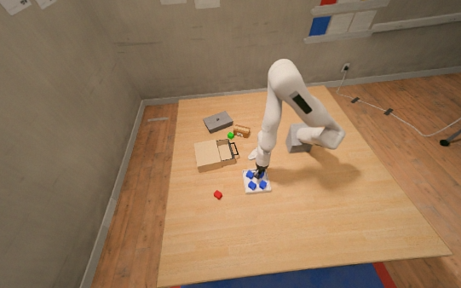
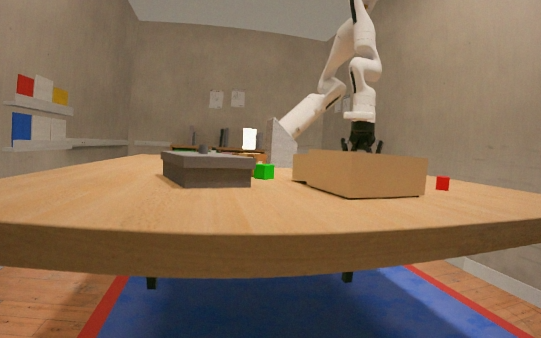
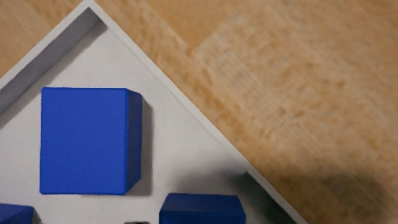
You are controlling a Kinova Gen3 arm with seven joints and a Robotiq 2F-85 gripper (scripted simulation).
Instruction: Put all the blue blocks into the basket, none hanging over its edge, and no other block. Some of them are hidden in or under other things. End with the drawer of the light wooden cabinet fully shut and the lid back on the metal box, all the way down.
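Right now my hand is 4 cm short of the white basket, 3 cm to the right of it and 2 cm above it. Round my hand: red block: 27 cm ahead, 7 cm to the left, 1 cm below; then light wooden cabinet: 24 cm ahead, 20 cm to the right; then drawer: 20 cm to the right, 19 cm ahead.
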